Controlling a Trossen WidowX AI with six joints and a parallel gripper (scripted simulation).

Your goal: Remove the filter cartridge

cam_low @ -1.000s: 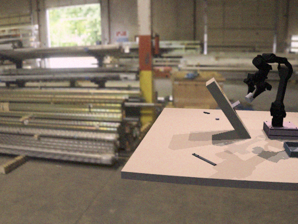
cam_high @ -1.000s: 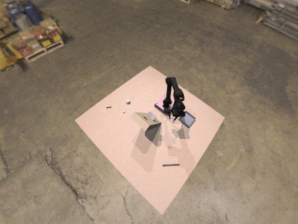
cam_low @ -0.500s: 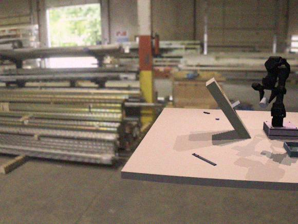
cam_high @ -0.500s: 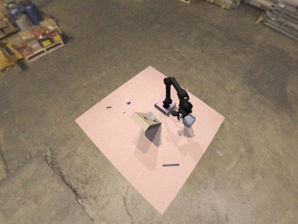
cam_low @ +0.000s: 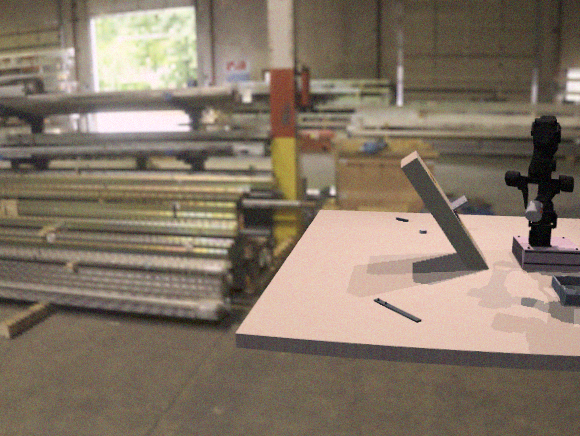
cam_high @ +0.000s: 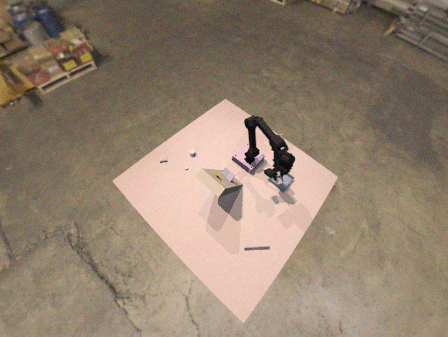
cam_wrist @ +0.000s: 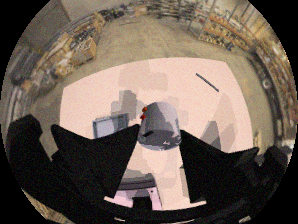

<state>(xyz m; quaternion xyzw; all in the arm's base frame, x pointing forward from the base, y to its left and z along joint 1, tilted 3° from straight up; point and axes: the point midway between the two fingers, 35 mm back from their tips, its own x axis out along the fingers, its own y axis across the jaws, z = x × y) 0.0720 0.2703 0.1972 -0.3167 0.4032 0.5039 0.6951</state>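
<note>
Now: the blue-grey tray 17 cm behind my gripper tip and 23 cm below it. From my gripper tip the other things lie so: round grey filter cartridge (right at my gripper tip); short dark piece (41 cm ahead, 75 cm to the right, 24 cm below).
</note>
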